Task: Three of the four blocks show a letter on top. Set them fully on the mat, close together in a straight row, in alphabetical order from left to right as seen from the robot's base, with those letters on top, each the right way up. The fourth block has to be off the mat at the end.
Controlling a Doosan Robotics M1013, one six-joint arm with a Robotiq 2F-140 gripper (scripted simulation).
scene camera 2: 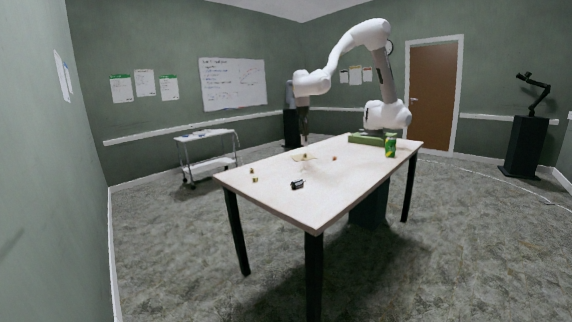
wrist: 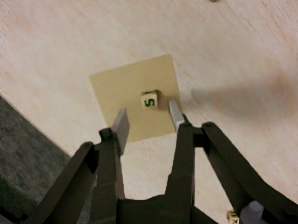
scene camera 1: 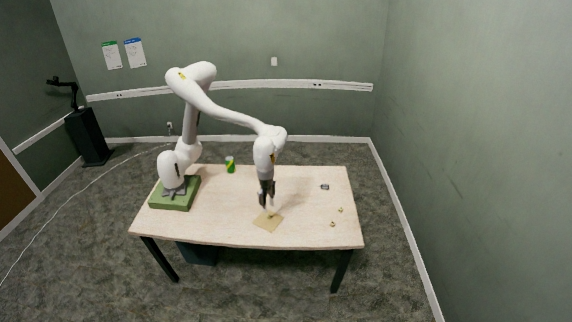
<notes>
In view: the gripper (wrist: pixel 149 114) and a tan mat (wrist: pixel 118 88).
</notes>
